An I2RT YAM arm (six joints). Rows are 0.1 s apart.
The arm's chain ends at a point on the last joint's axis. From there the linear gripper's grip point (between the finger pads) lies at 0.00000 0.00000 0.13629 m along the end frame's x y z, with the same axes.
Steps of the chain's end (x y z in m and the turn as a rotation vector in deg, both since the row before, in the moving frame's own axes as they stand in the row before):
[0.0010, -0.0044, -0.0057, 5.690, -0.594, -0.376]
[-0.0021, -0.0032, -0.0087, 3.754, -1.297, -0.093]
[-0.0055, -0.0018, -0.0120, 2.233, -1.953, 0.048]
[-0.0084, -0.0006, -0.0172, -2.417, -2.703, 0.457]
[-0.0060, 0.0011, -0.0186, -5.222, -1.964, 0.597]
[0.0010, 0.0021, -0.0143, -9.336, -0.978, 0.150]
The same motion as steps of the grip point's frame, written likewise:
[-0.0005, -0.0179, -0.0064, 5.690, -0.594, -0.376]
[-0.0052, -0.0121, -0.0090, 3.754, -1.297, -0.093]
[-0.0101, -0.0071, -0.0122, 2.233, -1.953, 0.048]
[-0.0148, 0.0051, -0.0175, -2.417, -2.703, 0.457]
[-0.0107, 0.0135, -0.0192, -5.222, -1.964, 0.597]
[-0.0013, 0.0242, -0.0161, -9.336, -0.978, 0.150]

